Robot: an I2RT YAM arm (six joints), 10 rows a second.
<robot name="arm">
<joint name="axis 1" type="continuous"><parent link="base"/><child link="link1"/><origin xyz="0 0 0.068" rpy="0 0 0"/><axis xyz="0 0 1"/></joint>
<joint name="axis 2" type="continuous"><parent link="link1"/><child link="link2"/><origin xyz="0.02 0.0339 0.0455" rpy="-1.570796 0 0"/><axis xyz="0 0 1"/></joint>
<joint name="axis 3" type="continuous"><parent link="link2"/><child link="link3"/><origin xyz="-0.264 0 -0.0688" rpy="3.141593 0 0"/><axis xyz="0 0 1"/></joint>
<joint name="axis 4" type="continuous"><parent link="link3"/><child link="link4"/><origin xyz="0.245 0.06 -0.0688" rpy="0 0 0"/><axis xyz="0 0 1"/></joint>
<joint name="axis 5" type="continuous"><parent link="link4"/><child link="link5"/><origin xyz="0.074 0.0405 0.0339" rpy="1.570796 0 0"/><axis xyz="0 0 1"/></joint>
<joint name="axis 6" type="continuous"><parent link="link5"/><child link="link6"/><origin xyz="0.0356 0 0.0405" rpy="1.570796 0 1.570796"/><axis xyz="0 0 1"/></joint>
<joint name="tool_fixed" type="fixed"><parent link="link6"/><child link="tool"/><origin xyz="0 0 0" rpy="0 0 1.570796"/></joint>
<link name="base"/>
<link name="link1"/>
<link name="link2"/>
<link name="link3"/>
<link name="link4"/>
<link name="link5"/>
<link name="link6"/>
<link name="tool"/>
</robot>
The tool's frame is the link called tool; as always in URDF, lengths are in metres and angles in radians. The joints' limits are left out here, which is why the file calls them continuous.
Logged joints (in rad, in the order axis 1, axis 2, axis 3, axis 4, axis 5, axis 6), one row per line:
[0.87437, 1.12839, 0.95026, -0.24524, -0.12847, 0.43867]
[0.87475, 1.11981, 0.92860, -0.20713, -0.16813, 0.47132]
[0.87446, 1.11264, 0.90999, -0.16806, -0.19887, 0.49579]
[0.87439, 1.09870, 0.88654, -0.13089, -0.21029, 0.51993]
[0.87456, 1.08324, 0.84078, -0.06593, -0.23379, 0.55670]
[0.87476, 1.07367, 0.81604, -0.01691, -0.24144, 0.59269]
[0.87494, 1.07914, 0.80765, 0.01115, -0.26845, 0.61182]
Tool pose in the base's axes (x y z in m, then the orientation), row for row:
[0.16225, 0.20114, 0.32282, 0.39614, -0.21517, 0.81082, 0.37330]
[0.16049, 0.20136, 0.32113, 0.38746, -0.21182, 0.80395, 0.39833]
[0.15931, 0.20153, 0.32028, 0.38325, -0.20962, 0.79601, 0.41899]
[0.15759, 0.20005, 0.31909, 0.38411, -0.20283, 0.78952, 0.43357]
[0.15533, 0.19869, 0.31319, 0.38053, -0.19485, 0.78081, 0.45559]
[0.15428, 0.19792, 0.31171, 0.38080, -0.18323, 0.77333, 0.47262]
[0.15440, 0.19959, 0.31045, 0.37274, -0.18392, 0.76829, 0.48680]
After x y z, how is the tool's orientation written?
As a quaternion, w x y z.
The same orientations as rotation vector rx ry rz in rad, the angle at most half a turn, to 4 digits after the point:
[-0.5453, 2.0549, 0.9461]
[-0.5390, 2.0457, 1.0136]
[-0.5345, 2.0295, 1.0683]
[-0.5169, 2.0122, 1.1050]
[-0.4974, 1.9933, 1.1631]
[-0.4677, 1.9740, 1.2064]
[-0.4713, 1.9686, 1.2473]

